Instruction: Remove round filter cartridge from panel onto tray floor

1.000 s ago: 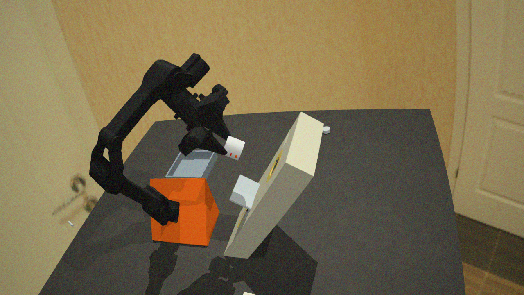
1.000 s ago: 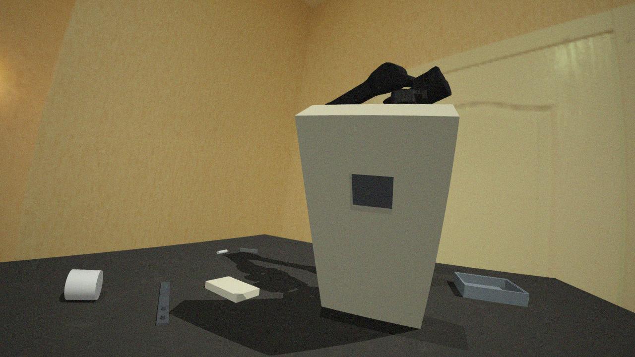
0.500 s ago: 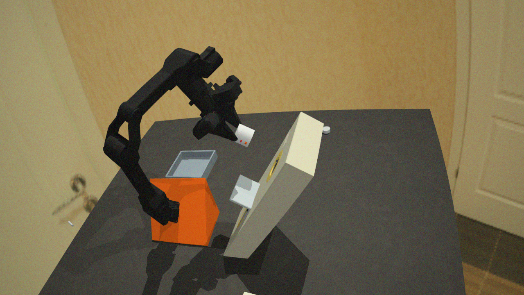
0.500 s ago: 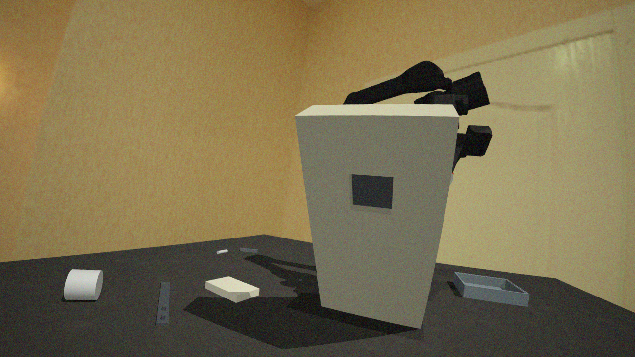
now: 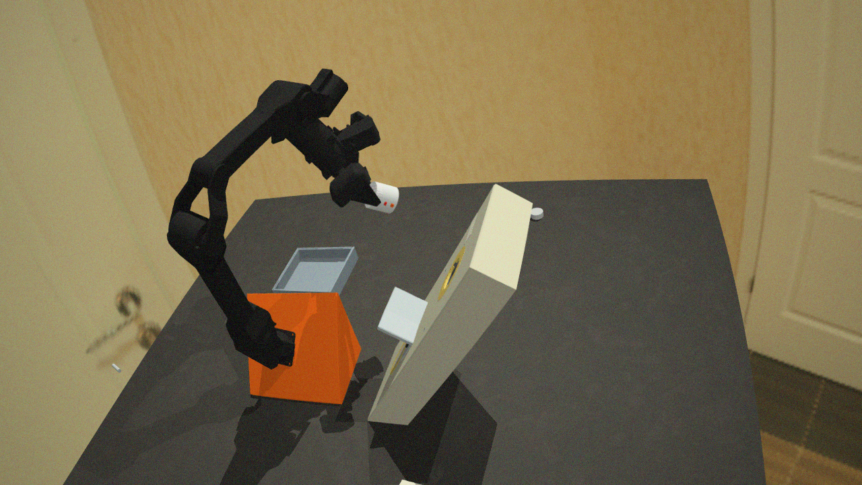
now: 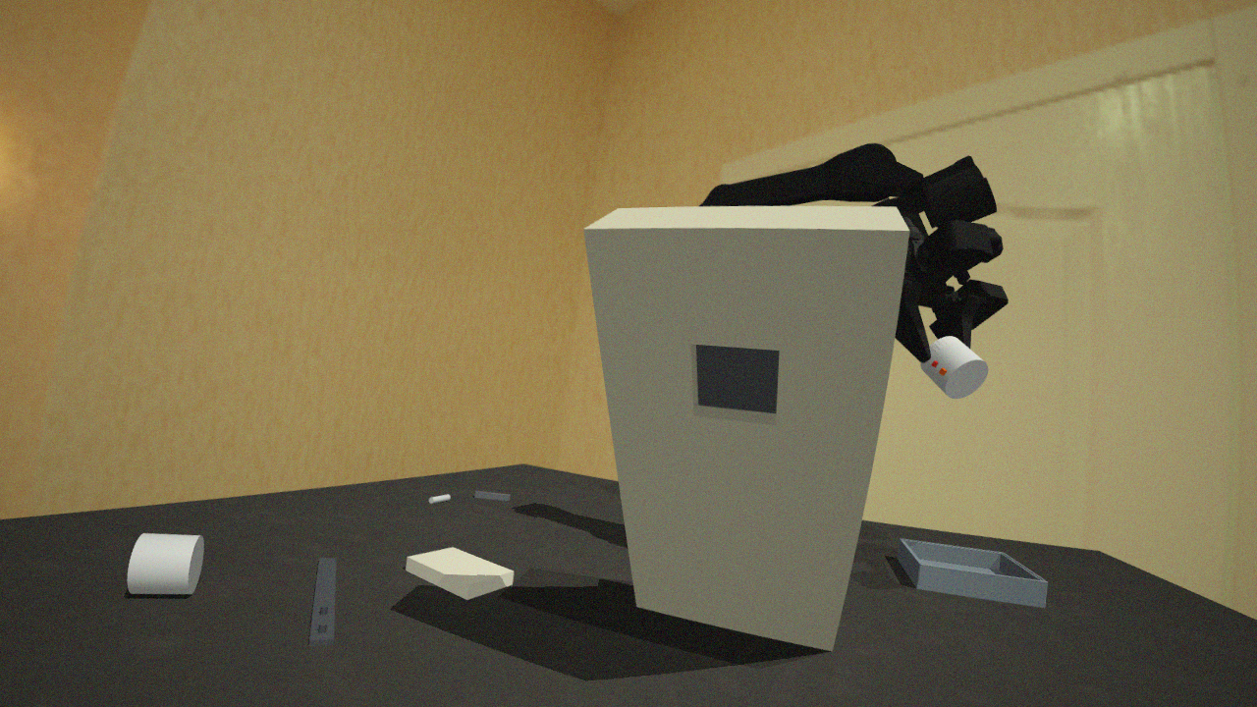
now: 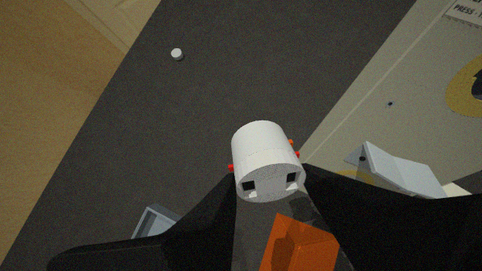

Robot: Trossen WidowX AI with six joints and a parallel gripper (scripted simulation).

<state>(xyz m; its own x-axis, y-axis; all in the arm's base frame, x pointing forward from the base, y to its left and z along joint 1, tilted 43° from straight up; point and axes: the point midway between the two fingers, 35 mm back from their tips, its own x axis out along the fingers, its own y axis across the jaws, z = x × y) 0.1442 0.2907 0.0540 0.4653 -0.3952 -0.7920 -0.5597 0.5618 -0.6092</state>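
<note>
Now: gripper tip 260 mm past the grey tray, 90 mm to the right of it and 260 mm above it. The rest, counted from my gripper tip: cream service panel: 140 mm ahead, 170 mm to the right, 100 mm below; then white round filter cartridge: right at my gripper tip.
</note>
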